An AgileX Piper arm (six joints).
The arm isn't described. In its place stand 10 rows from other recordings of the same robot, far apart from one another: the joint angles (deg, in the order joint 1, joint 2, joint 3, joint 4, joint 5, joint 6), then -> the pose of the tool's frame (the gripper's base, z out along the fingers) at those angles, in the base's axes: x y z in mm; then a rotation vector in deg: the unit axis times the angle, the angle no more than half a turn.
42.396, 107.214, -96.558, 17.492, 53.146, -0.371 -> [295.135 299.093 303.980 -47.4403 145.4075 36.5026]
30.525, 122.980, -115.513, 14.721, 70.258, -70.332 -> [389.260 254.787 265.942 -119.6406 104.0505 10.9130]
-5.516, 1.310, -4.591, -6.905, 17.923, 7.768 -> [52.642 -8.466 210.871 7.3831 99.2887 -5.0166]
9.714, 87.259, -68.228, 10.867, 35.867, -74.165 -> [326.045 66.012 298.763 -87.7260 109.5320 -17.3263]
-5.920, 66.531, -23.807, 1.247, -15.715, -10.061 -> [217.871 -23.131 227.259 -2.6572 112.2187 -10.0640]
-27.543, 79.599, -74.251, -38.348, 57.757, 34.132 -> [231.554 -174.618 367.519 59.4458 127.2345 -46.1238]
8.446, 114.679, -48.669, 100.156, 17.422, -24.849 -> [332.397 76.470 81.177 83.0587 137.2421 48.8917]
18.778, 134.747, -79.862, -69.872, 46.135, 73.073 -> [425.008 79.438 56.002 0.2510 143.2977 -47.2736]
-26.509, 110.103, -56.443, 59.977, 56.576, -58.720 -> [315.728 -83.993 138.434 12.5587 149.0331 57.7989]
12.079, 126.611, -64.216, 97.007, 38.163, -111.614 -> [376.891 137.726 70.678 -44.6920 128.7169 46.0983]
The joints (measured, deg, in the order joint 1, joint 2, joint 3, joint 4, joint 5, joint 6), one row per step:
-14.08, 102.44, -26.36, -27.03, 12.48, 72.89
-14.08, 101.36, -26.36, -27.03, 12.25, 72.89
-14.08, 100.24, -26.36, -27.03, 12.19, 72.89
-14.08, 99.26, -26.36, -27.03, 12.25, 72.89
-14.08, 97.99, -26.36, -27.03, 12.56, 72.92
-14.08, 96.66, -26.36, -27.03, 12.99, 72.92
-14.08, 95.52, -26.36, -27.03, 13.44, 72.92
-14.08, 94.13, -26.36, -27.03, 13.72, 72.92
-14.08, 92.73, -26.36, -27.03, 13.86, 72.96
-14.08, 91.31, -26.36, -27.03, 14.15, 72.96
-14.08, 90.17, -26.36, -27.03, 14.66, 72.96
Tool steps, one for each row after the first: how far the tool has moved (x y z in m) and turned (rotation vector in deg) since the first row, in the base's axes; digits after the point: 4 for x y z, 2 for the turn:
0.0013, -0.0002, 0.0041, -0.22, -1.27, 0.03
0.0022, -0.0004, 0.0083, -0.48, -2.41, 0.05
0.0029, -0.0005, 0.0119, -0.73, -3.31, 0.04
0.0032, -0.0009, 0.0167, -1.09, -4.24, -0.04
0.0033, -0.0012, 0.0216, -1.50, -5.12, -0.12
0.0032, -0.0015, 0.0258, -1.86, -5.79, -0.20
0.0033, -0.0017, 0.0309, -2.25, -6.87, -0.25
0.0035, -0.0019, 0.0362, -2.61, -8.10, -0.32
0.0034, -0.0021, 0.0415, -3.00, -9.20, -0.38
0.0028, -0.0023, 0.0456, -3.37, -9.81, -0.49

